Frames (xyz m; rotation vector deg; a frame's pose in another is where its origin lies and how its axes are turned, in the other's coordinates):
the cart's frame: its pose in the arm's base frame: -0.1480 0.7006 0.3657 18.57 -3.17 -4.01
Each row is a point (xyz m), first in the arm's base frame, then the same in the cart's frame.
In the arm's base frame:
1: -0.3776 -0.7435 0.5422
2: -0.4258 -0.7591 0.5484
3: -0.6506 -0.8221 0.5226
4: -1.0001 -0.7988 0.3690
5: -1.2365 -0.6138 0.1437
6: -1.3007 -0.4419 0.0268
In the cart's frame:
1: -0.1091 -1.3227 0.6386
2: -0.1556 -1.3384 0.6526
3: -0.3758 -1.4196 0.6628
4: -0.7323 -1.4676 0.5329
5: -0.9918 -1.3789 0.2767
6: -1.0741 -1.2576 0.1159

